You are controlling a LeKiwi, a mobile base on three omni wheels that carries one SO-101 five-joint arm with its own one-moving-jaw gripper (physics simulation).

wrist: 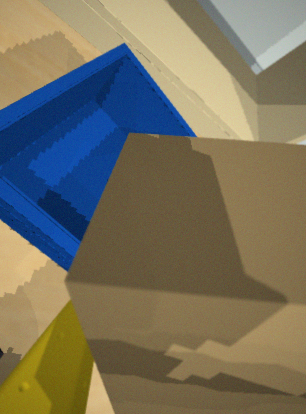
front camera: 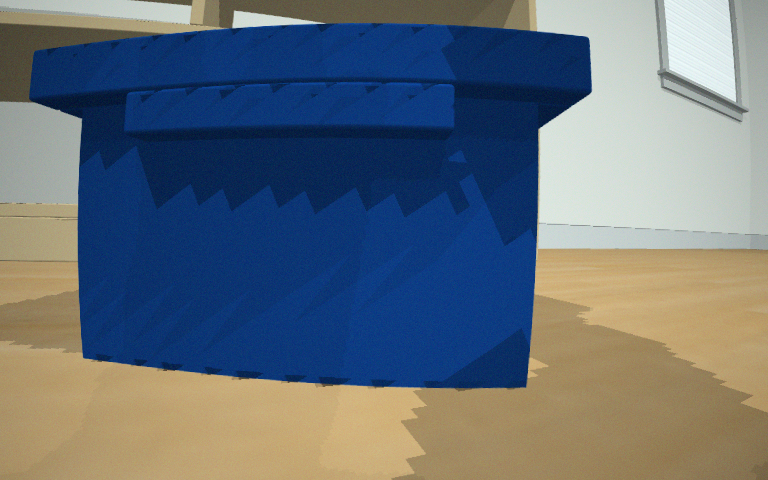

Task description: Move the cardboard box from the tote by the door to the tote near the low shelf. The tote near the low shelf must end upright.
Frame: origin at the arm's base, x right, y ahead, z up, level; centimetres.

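Seen in the pictures: hand, its tool point: (wrist: 118, 278).
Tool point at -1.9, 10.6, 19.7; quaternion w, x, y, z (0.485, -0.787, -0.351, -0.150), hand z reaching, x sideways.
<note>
Pixels of each thing's top centre, then the offset from my tool point to it, as dx, dy, dz. "spot": a spot on its surface instead. Level surfaces: height alone.
- blue tote, centre of its top: (front camera: 343, 137) (wrist: 120, 142) -1.5, +19.7, -16.7
- cardboard box, a spot on its surface: (wrist: 175, 215) spot: -1.4, +0.3, +3.6
- wooden floor, height of its surface: dz -28.7
The blue tote (front camera: 305, 237) stands upright on the floor close in front of the base in the front camera view. In the wrist view the tote (wrist: 75, 145) shows its open top and bare inside at the upper left. The cardboard box (wrist: 175, 215) fills the lower right of the wrist view, large and close, and overlaps the tote's near right part in the picture. My gripper is shut on the box; one yellow jaw (wrist: 55, 365) presses at its left side, and the other jaw is hidden behind the box. The gripper does not show in the front camera view.
A low wooden shelf (front camera: 33, 237) (wrist: 200, 75) stands directly behind the tote. A pale wall (front camera: 611, 169) with a window (front camera: 702, 50) is at the right. The wooden floor (front camera: 226, 430) (wrist: 30, 25) shows around the tote, with shadows on it.
</note>
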